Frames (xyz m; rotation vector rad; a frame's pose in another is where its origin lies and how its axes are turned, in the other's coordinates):
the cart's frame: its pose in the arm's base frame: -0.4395 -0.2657 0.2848 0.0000 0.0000 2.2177
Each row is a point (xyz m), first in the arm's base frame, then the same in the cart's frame.
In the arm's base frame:
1: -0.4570 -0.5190 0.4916
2: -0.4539 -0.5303 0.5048
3: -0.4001 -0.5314 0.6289
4: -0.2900 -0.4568 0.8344
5: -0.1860 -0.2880 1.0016
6: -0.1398 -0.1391 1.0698
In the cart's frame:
1: -0.1916 0.1666 0.2068
2: -0.2025 0.1710 0.2200
3: -0.2358 0.1287 0.3441
4: -0.2426 -0.0041 0.5496
5: -0.1706 -0.1888 0.7168
6: -0.0796 -0.3155 0.7850

